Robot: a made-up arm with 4 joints.
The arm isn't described. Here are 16 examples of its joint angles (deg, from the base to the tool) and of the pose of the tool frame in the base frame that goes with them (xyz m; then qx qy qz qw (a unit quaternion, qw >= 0)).
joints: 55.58 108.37 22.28 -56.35
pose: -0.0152 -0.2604 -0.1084 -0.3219 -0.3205 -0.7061 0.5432
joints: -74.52 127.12 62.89 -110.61
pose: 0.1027 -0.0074 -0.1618 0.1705 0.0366 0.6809 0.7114
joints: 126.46 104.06 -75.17 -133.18
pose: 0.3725 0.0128 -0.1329 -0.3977 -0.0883 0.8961 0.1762
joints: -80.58 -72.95 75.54 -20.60
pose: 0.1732 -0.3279 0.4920 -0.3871 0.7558 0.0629 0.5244
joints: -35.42 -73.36 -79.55 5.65
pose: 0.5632 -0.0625 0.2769 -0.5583 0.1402 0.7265 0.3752
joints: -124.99 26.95 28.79 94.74
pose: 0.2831 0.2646 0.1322 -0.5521 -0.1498 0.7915 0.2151
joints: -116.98 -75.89 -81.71 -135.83
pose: 0.2419 0.2750 0.3335 0.8558 0.1108 0.0409 0.5036
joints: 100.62 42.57 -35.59 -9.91
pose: -0.1068 -0.2518 -0.0555 0.4432 0.5421 0.3924 0.5965
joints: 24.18 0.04 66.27 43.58
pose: 0.2950 -0.2408 0.5128 -0.4163 0.8444 -0.2910 0.1703
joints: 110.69 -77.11 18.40 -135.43
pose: 0.0739 0.2183 0.4220 0.8491 0.3635 0.0788 0.3751
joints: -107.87 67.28 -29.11 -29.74
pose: 0.1310 -0.0927 -0.2089 0.2552 -0.1933 -0.2580 0.9116
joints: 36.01 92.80 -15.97 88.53
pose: -0.0639 -0.2064 -0.1001 0.2736 0.7706 0.3021 0.4900
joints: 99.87 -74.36 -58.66 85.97
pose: -0.0544 -0.1949 0.5104 -0.5595 0.1600 -0.5577 0.5919
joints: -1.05 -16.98 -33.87 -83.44
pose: 0.4236 -0.3906 0.0979 0.1155 -0.7040 -0.5993 0.3632
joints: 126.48 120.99 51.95 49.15
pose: -0.0651 -0.2335 -0.0573 0.3942 0.7437 0.2989 0.4496
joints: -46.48 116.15 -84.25 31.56
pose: -0.2078 -0.2376 0.2001 -0.5944 -0.5635 -0.4450 0.3622
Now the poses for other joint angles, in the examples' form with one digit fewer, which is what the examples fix.
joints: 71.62 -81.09 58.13 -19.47
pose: 0.099 0.236 0.388 0.319 0.520 -0.745 0.270
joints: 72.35 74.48 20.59 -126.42
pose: -0.054 -0.360 0.027 -0.436 -0.027 -0.645 0.627
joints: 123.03 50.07 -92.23 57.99
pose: 0.169 -0.245 -0.166 0.391 -0.093 -0.165 0.901
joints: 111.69 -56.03 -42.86 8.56
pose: -0.135 -0.128 0.467 -0.027 0.701 -0.430 0.568
